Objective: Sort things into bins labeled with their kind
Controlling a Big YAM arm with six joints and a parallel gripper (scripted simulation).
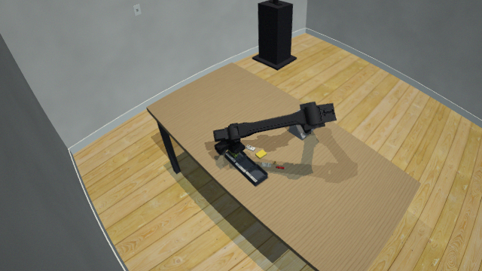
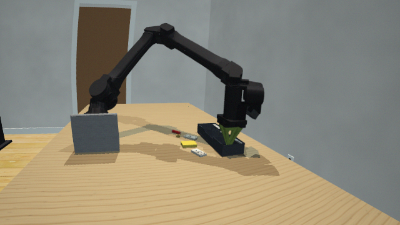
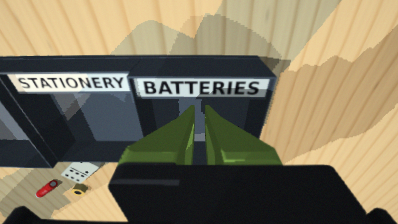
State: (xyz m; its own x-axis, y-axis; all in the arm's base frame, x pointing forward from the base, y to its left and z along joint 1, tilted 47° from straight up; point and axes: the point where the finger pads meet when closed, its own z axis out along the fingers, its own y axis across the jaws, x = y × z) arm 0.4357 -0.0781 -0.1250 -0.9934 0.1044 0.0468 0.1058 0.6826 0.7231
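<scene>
The long black bin lies 80 mm to the left of my hand, 10 mm below it and 10 mm ahead of it. Round my hand: yellow block: 120 mm behind, 80 mm to the left, 20 mm below; small nut: 180 mm to the left, 120 mm behind, 20 mm below; red battery: 220 mm to the left, 120 mm behind, 20 mm below.
</scene>
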